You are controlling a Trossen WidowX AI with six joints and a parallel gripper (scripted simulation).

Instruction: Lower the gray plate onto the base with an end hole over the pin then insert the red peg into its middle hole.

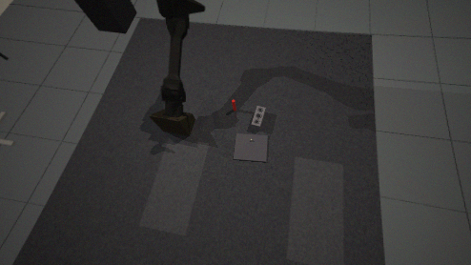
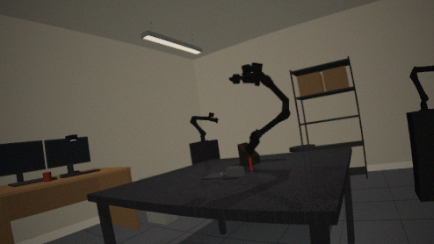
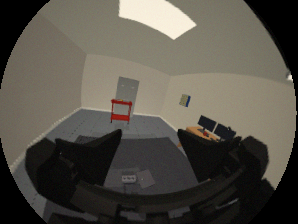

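Now: gripper tip 520 mm above the gray plate, 110 mm short of it and 20 mm to the left of it. Also, from my gripper tip: red peg (520 mm below, 20 mm to the left, 10 mm behind).
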